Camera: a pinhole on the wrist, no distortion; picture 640 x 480 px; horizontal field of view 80.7 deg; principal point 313.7 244.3 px. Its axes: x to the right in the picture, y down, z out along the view. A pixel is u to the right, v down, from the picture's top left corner.
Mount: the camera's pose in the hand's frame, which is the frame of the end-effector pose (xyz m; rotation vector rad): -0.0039 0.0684 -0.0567 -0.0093 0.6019 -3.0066
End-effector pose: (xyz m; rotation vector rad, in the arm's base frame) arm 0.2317 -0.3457 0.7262 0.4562 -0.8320 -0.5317
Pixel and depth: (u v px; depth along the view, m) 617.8 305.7 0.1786
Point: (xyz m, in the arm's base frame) 0.0672 -0.3057 0.6807
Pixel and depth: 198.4 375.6 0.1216
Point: 0.2184 -0.3872 0.7634
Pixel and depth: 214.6 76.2 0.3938
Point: 0.0119 -0.3999 1.0519
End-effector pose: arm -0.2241 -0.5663 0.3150 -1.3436 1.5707 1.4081
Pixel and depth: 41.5 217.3 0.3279
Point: -0.3175 -0.3828 0.0314
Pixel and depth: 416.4 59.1 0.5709
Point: -0.3651 0.0232 0.3665
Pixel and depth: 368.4 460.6 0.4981
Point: 0.1088 -0.2383 0.1652
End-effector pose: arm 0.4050 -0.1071 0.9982 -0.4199 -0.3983 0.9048
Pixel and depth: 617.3 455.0 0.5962
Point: 0.3113 -0.6828 1.4912
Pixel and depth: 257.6 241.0 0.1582
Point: 0.3657 -0.0664 1.0727
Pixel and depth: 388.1 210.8 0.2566
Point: 0.2914 -0.1217 1.1568
